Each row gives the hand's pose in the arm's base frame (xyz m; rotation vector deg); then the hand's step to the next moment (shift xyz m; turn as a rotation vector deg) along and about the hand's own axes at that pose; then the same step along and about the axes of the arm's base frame.
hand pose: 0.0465 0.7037 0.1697 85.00 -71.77 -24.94
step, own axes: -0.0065 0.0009 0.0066 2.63 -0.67 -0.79
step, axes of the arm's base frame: -0.0082 0.0025 -0.0037 1.93 -1.98 0.59
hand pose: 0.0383 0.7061 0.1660 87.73 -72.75 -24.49
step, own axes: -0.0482 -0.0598 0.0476 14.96 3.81 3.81
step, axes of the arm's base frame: -0.0260 0.0119 -0.0857 0.70 -14.38 6.75
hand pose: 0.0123 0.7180 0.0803 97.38 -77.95 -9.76
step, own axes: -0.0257 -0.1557 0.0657 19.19 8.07 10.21
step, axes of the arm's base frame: 0.0595 -0.0212 -0.1588 -4.56 -21.31 7.92
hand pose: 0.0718 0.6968 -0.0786 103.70 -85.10 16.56
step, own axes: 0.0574 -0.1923 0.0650 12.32 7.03 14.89
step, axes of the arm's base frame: 0.1740 -0.0801 -0.0884 -6.97 -19.35 0.15
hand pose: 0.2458 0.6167 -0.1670 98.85 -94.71 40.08
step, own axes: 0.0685 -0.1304 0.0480 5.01 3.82 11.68
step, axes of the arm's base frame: 0.1320 -0.0807 0.0090 -4.09 -12.12 -3.53
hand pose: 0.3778 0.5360 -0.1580 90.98 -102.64 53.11
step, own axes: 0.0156 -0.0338 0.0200 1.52 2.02 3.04
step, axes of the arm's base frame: 0.0320 -0.0272 0.0046 -2.11 -3.23 -0.88
